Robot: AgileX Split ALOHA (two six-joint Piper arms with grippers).
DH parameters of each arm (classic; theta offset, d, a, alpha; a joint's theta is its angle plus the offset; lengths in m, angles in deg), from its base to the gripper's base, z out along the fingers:
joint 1: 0 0.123 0 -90
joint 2: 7.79 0 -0.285 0
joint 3: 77.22 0 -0.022 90
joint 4: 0 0.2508 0 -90
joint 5: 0 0 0.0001 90
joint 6: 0 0.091 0 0
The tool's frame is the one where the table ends.
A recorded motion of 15 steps. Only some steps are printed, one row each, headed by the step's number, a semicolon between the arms.
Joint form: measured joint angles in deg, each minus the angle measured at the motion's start. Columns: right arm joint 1, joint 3, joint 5, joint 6, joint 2, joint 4; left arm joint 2, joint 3, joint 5, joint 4, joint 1, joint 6.
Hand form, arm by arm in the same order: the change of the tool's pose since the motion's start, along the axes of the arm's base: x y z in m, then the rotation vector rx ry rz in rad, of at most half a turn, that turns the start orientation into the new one. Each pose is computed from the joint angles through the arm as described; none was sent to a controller.
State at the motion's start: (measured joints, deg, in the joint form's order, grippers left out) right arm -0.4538 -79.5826 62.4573 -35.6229 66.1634 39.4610; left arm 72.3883 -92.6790 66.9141 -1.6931 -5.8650 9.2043
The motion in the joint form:
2: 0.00 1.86 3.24 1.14 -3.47 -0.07; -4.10 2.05 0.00 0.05 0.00 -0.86
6: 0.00 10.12 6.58 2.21 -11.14 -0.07; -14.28 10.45 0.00 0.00 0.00 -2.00
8: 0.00 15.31 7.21 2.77 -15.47 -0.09; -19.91 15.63 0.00 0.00 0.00 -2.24
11: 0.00 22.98 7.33 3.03 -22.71 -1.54; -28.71 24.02 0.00 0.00 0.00 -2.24
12: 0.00 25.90 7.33 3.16 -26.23 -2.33; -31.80 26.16 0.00 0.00 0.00 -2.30
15: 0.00 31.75 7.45 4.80 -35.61 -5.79; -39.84 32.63 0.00 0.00 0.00 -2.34
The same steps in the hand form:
2: -0.0218 0.0015 -0.0004 0.0000 0.0269 0.0233; -0.0224 0.0024 0.0060 -0.0142 -0.0341 0.0102
6: -0.0603 0.0031 -0.0216 -0.0003 0.0933 0.0480; -0.0725 0.0074 -0.0018 -0.0334 -0.0628 0.0223
8: -0.0791 0.0035 -0.0369 0.0036 0.1225 0.0491; -0.0980 0.0101 -0.0122 -0.0375 -0.0702 0.0249
11: -0.1079 0.0020 -0.0611 -0.0173 0.1349 0.0384; -0.1346 0.0138 -0.0348 -0.0384 -0.0773 0.0247
12: -0.1215 0.0012 -0.0702 -0.0289 0.1261 0.0318; -0.1478 0.0152 -0.0401 -0.0411 -0.0936 0.0252
15: -0.1558 -0.0027 -0.0899 -0.0676 0.0833 -0.0085; -0.1783 0.0183 -0.0611 -0.0448 -0.1208 0.0252

